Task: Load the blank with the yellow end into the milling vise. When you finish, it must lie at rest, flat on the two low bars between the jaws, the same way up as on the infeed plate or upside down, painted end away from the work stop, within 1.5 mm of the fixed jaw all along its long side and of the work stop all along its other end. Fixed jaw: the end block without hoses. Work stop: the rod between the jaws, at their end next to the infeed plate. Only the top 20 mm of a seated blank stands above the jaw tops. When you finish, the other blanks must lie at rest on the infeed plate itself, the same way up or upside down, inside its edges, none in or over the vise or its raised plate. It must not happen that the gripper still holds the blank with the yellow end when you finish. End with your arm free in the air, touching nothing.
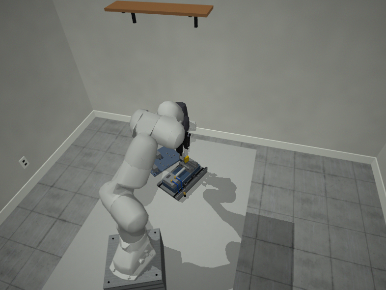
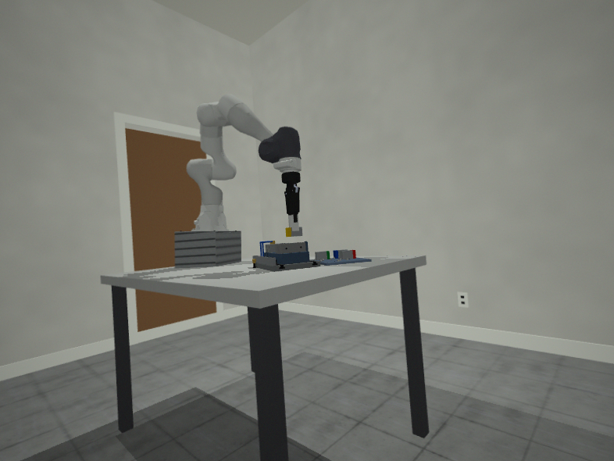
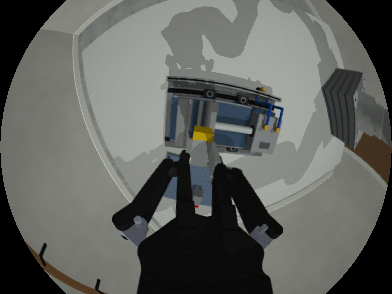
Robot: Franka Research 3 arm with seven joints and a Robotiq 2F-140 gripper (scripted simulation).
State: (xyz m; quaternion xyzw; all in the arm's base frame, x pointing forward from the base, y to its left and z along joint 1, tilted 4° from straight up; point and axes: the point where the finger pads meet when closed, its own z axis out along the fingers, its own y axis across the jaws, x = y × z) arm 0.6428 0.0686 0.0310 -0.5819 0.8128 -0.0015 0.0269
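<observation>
Now: the work stop rod 10 mm ahead of my hand, 20 mm to the left of it and 90 mm below it. Also, from my hand: milling vise (70 mm behind, 10 mm to the right, 140 mm below); green-ended blank (70 mm behind, 200 mm to the left, 150 mm below); yellow-ended blank (40 mm below).
</observation>
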